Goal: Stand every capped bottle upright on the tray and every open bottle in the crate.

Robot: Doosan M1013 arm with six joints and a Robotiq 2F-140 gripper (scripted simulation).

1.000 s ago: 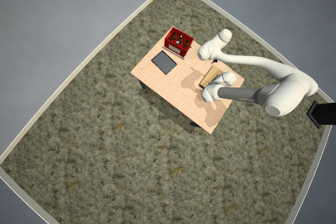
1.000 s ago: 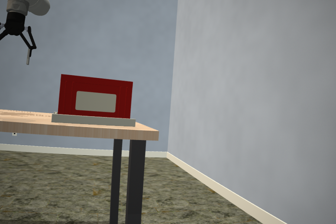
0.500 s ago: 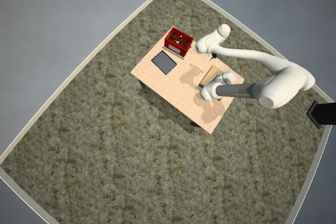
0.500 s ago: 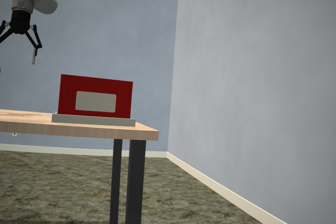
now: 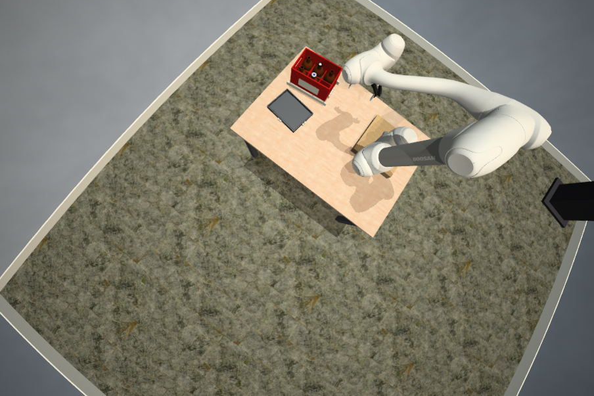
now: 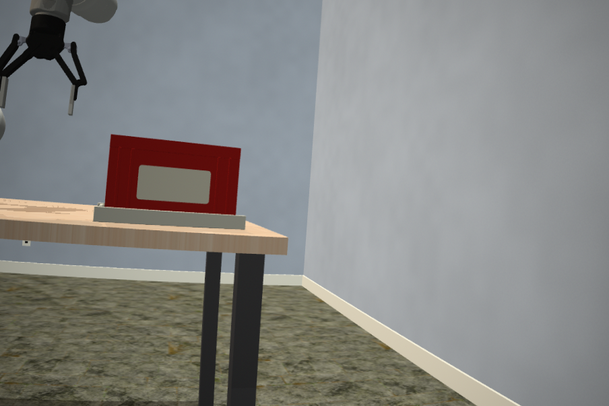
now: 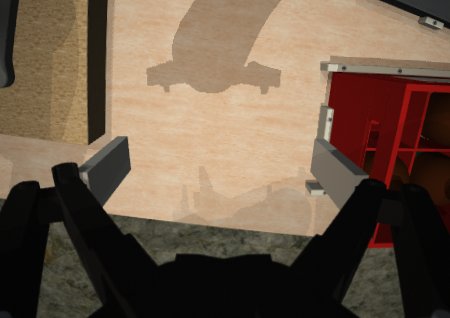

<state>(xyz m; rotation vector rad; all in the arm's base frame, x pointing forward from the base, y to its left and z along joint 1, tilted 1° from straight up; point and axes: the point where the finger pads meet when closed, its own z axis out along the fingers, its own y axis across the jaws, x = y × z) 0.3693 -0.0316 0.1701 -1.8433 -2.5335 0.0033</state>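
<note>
Now: the red crate 30 cm ahead of my hand, 15 cm below it and 6 cm to the left of it. Round my hand: dark grey tray: 32 cm to the left, 25 cm ahead, 22 cm below.
</note>
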